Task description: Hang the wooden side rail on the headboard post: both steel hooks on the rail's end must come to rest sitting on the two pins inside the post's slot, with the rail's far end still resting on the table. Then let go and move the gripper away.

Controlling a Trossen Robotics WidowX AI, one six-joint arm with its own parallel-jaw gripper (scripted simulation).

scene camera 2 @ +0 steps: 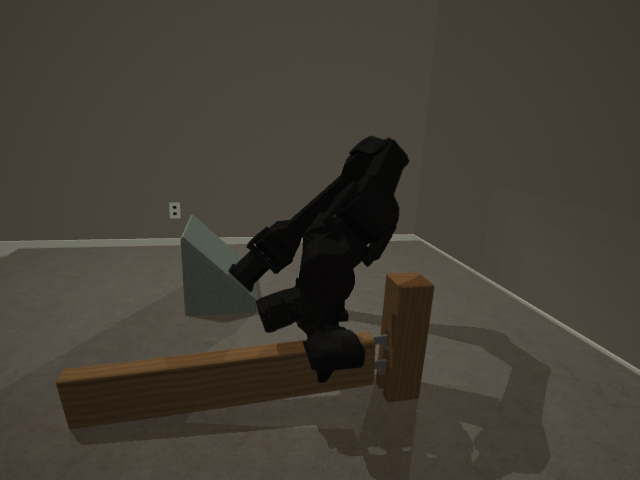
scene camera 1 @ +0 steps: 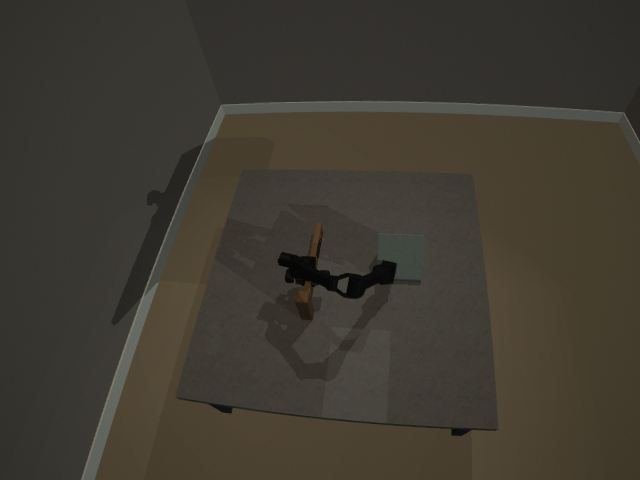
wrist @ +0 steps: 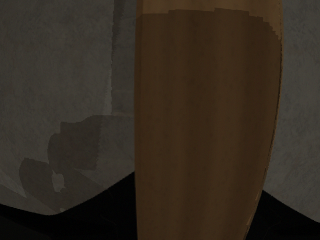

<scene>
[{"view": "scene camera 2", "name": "my gripper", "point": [319, 374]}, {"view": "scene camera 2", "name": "wooden side rail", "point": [103, 394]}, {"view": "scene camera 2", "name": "headboard post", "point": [408, 297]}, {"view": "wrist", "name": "my gripper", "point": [187, 172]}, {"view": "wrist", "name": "wooden side rail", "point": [207, 87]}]
</scene>
